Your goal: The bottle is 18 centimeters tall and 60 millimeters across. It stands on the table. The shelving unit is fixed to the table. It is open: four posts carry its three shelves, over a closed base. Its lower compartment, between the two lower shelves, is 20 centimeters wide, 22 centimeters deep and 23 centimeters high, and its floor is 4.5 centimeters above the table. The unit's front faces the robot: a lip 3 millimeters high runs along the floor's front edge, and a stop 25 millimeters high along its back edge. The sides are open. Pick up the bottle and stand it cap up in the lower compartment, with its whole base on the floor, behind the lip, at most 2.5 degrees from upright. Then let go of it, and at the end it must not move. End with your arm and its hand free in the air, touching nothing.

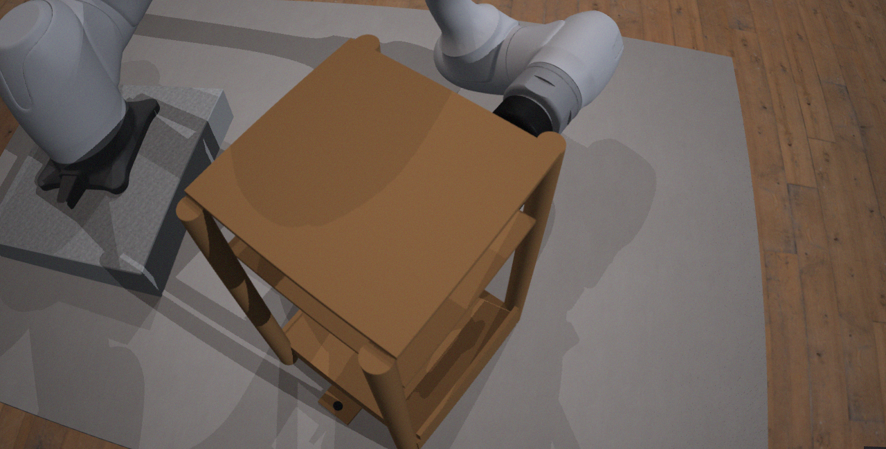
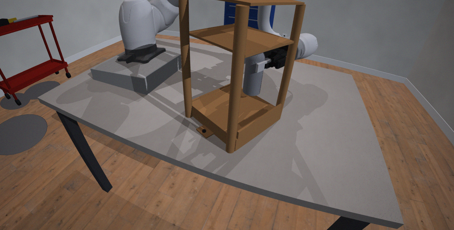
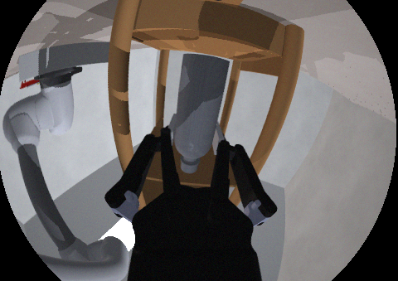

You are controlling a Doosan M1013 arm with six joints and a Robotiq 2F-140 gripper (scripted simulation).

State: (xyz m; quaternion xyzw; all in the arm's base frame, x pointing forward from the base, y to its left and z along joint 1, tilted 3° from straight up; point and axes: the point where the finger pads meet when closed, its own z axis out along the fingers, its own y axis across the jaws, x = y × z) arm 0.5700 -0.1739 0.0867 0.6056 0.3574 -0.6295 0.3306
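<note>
Right now the brown shelving unit is 60 mm to the right of my hand, 40 mm behind it and 10 mm above it. From my hand the other things lie so: grey bottle: 10 mm above.
</note>
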